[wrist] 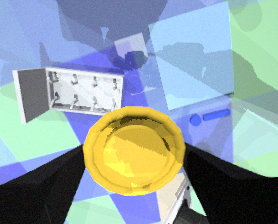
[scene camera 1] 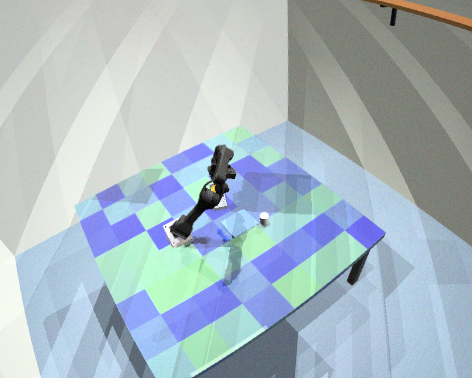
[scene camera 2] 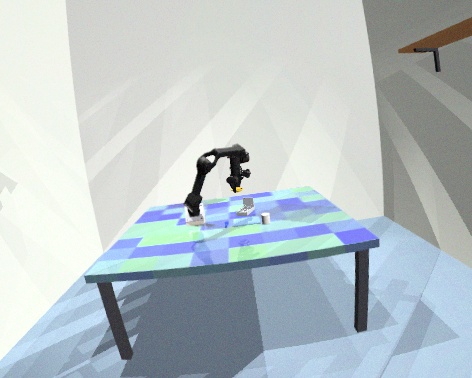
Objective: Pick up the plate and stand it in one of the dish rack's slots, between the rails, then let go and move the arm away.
My gripper point(wrist: 134, 148) carries a yellow plate point(wrist: 134, 150). Also in view: a dish rack point(wrist: 38, 90).
